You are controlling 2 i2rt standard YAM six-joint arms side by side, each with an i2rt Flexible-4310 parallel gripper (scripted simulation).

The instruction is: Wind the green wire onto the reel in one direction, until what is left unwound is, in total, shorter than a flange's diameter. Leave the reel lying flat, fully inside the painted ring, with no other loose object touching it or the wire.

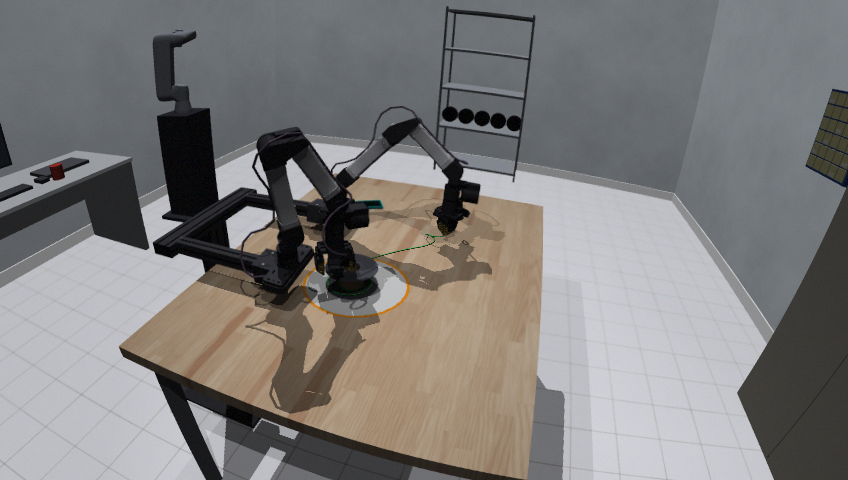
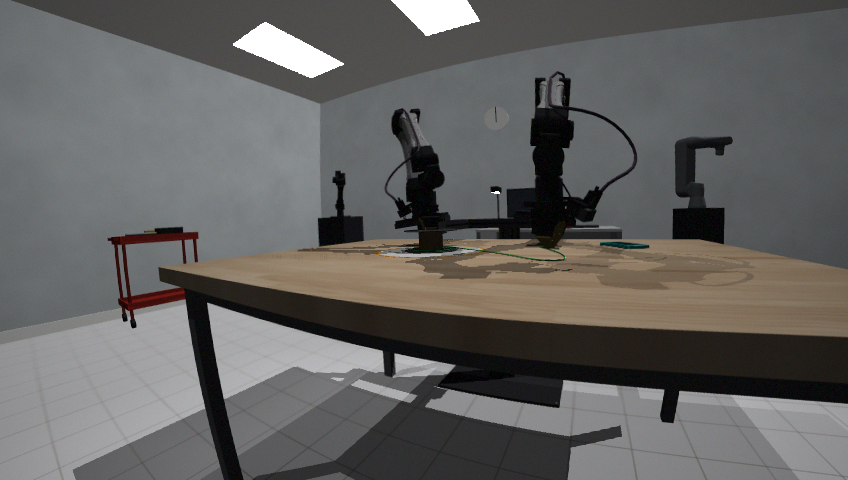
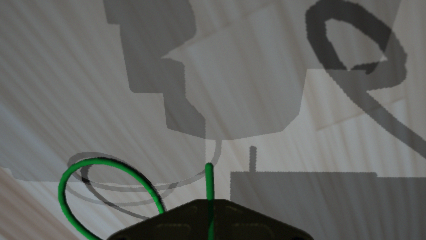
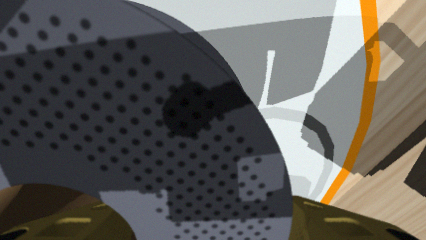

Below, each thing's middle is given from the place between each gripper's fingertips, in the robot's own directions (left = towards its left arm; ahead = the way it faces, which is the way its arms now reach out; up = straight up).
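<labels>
My left hand [image 2: 549, 248] is 1 cm above the dark reel [image 1: 365, 268], 36 cm to the left of it and 25 cm past it.
As for my right hand, the reel's 20 mm below it, 50 mm ahead of it and 30 mm to the left of it.
</labels>
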